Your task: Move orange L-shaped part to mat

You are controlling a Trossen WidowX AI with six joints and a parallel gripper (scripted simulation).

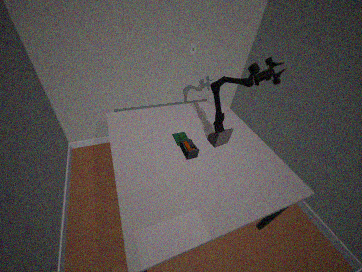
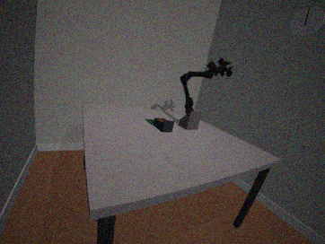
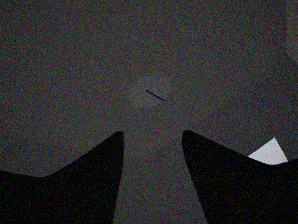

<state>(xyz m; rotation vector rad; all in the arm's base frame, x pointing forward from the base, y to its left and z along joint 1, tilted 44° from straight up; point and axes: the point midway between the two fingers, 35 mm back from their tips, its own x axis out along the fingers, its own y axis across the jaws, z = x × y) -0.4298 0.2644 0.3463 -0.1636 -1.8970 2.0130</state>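
Now: the orange L-shaped part 630 mm ahead of my gripper tip, 610 mm below it and 100 mm to the left of it. Round my gripper tip: green mat 680 mm below, 650 mm ahead, 70 mm to the right.
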